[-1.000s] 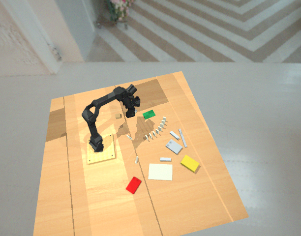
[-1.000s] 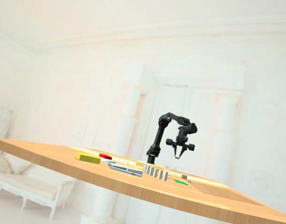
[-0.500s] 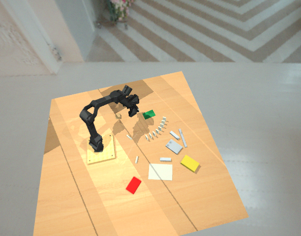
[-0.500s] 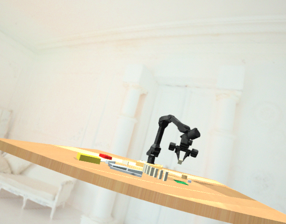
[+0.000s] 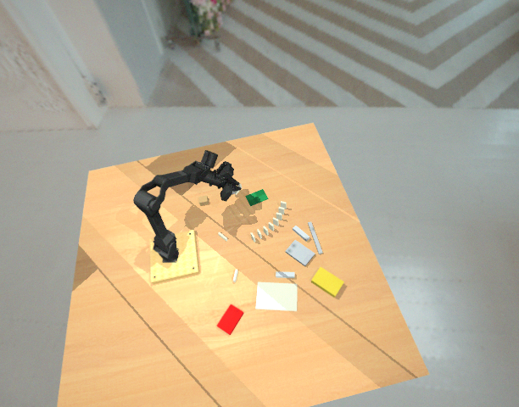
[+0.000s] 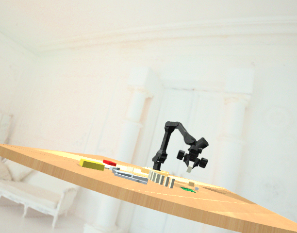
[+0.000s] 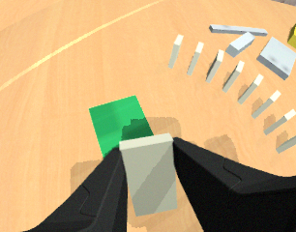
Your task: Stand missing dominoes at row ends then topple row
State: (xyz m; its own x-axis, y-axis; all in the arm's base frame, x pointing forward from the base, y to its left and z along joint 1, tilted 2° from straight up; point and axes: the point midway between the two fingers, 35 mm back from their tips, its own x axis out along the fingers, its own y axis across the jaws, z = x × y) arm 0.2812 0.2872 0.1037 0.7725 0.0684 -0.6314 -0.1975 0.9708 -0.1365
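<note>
My gripper tip is now 12 cm above the green tile, 6 cm short of it and 2 cm to the right of it. From my gripper tip the other things lie so: grey cube: 11 cm below, 6 cm to the left, 5 cm behind; tan block: 20 cm behind, 11 cm below, 1 cm to the left; grey plate: 29 cm to the right, 25 cm ahead, 11 cm below.
</note>
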